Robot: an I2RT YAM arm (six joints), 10 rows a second.
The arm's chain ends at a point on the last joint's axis. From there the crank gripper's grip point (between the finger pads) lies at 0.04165 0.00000 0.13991 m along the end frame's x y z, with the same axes.
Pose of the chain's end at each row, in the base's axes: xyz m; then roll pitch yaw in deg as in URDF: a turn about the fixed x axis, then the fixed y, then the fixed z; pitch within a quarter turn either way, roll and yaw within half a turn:
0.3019 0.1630 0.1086 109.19 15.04 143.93
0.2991 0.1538 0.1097 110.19 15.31 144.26
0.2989 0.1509 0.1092 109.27 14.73 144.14
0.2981 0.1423 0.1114 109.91 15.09 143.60
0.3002 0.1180 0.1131 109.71 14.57 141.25
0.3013 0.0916 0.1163 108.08 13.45 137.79
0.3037 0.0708 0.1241 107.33 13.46 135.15
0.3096 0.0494 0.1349 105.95 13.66 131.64
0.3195 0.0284 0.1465 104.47 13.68 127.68
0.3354 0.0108 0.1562 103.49 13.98 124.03
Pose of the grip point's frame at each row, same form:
0.3568 0.2865 0.0534 109.19 15.04 143.93
0.3535 0.2764 0.0521 110.19 15.31 144.26
0.3531 0.2747 0.0540 109.27 14.73 144.14
0.3538 0.2647 0.0546 109.91 15.09 143.60
0.3605 0.2385 0.0570 109.71 14.57 141.25
0.3681 0.2105 0.0644 108.08 13.45 137.79
0.3761 0.1872 0.0739 107.33 13.46 135.15
0.3893 0.1622 0.0877 105.95 13.66 131.64
0.4070 0.1367 0.1027 104.47 13.68 127.68
0.4299 0.1139 0.1145 103.49 13.98 124.03

